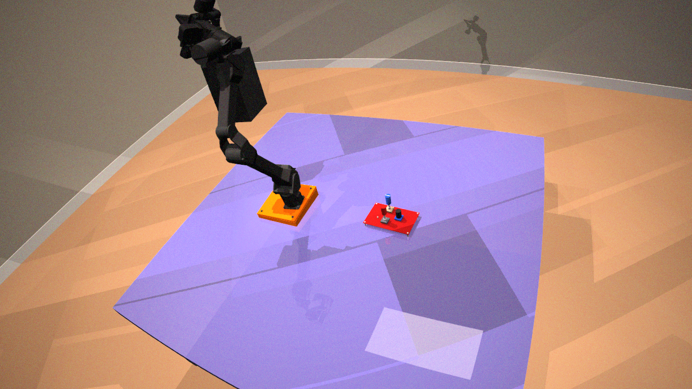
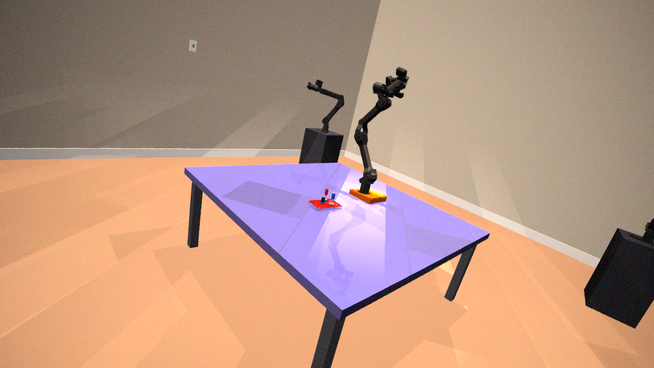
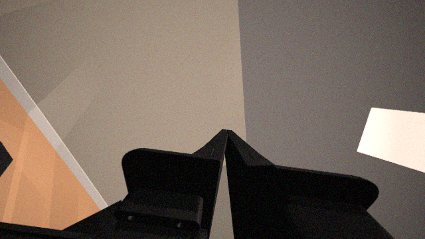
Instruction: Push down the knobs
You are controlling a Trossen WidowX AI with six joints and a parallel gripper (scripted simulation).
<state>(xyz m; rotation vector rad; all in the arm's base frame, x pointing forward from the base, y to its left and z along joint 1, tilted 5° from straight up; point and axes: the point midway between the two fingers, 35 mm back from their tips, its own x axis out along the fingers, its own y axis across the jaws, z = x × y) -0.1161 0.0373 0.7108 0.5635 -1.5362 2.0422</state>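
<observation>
Right now the grey potentiometer is 71 cm below my gripper tip, 52 cm ahead of it and 3 cm to the right of it. Also, from my gripper tip: potentiometer with blue knob 70 cm below, 52 cm ahead, 2 cm to the left.
</observation>
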